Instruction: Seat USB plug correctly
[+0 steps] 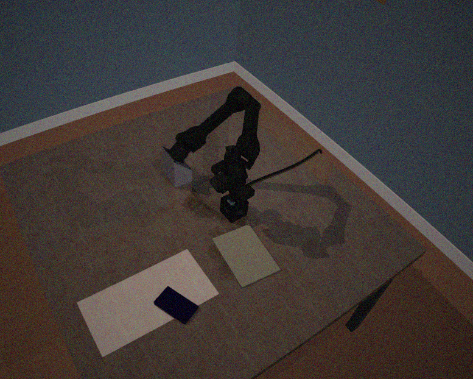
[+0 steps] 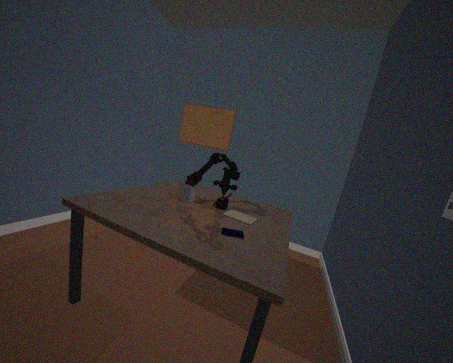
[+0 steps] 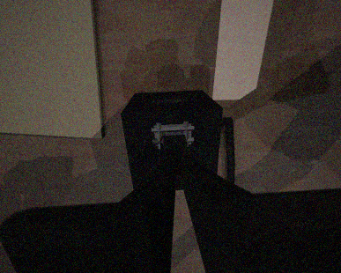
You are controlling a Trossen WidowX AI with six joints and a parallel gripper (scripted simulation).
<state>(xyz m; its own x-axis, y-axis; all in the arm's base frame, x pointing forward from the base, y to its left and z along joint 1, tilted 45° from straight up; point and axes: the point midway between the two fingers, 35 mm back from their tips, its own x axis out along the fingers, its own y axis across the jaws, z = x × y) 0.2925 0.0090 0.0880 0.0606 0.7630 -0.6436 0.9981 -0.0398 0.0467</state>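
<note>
My gripper tip is now 4 cm above the socket. Round my gripper tip: beige pad (18 cm ahead, 7 cm to the right, 11 cm below); then dark blue card (22 cm ahead, 38 cm to the right, 11 cm below).
</note>
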